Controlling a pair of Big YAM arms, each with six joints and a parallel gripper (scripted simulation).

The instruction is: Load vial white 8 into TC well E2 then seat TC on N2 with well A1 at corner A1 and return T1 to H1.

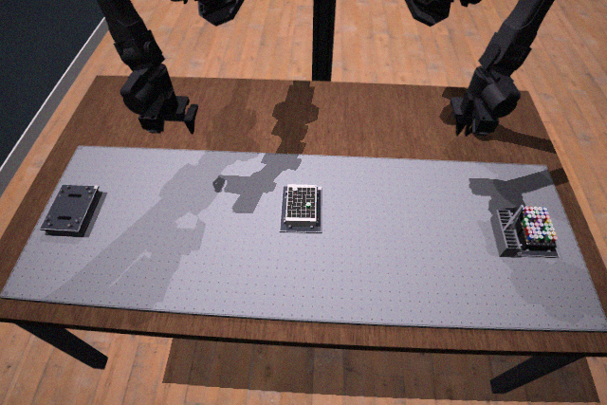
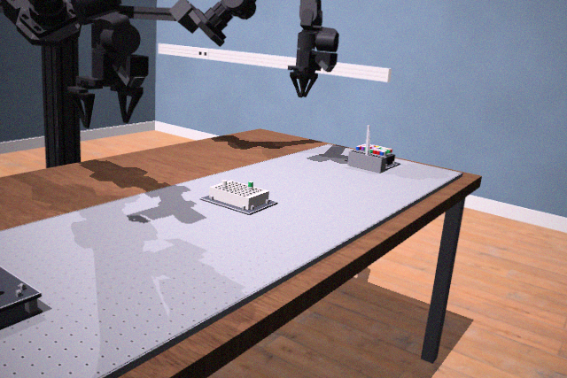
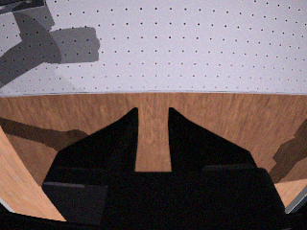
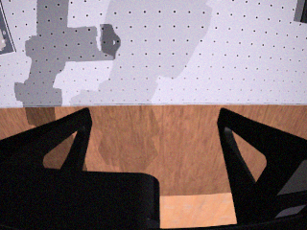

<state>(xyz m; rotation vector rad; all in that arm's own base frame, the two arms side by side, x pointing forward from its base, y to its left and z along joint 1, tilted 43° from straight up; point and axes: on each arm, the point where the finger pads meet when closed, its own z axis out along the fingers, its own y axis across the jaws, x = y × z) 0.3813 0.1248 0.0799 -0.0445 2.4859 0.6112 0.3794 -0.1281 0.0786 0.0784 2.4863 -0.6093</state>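
The tube carrier TC is 340 mm to the left of my right hand, 220 mm below it and 100 mm ahead of it. The rest, counted from my right hand: forceps holder H1 (920 mm to the left, 220 mm below, 200 mm ahead).
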